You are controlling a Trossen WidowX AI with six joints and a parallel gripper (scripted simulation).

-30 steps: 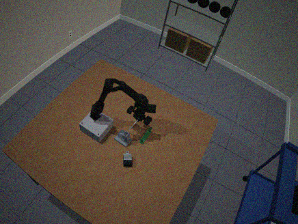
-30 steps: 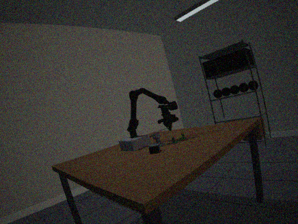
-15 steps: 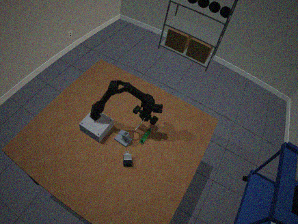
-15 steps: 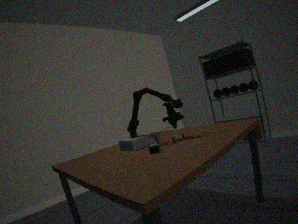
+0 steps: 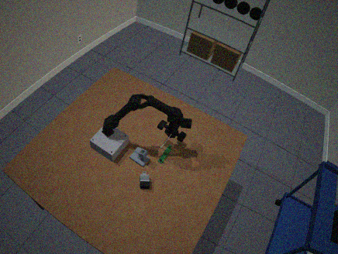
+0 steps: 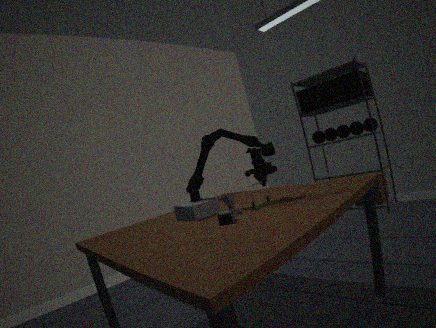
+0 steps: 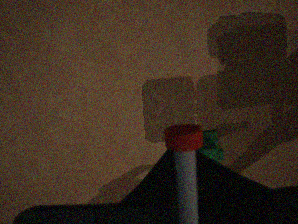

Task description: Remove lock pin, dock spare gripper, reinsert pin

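The green holder is 8 cm to the right of my gripper tip, 7 cm below it and 4 cm ahead of it. Also, from my gripper tip: spare gripper (32 cm to the right, 7 cm below, 7 cm ahead); then socket mount (22 cm to the right, 6 cm behind, 4 cm below).
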